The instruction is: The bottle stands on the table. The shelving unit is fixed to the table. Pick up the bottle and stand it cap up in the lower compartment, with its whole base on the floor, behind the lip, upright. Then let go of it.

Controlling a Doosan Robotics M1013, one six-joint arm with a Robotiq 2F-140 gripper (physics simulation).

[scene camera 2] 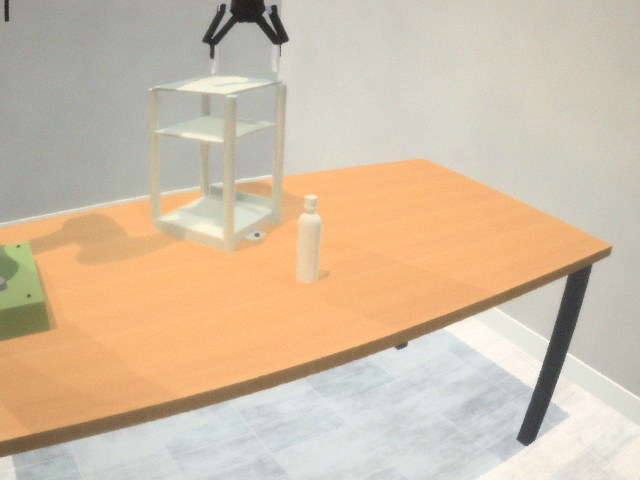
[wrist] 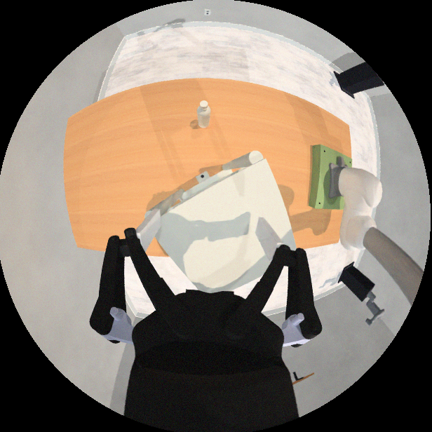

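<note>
A cream bottle stands upright, cap up, on the table, apart from the shelving unit. The pale shelving unit has a top board, a middle shelf and a lower floor with a raised lip. Its lower compartment holds no bottle in the scene view. My gripper is open and empty, with its fingertips just above or behind the unit's top board; the exact gap cannot be told. It is well away from the bottle.
A green block is at the left in the scene view, and carries the arm's pale base in the wrist view. A small tab with a dark dot lies beside the unit's foot. Walls rise behind the table.
</note>
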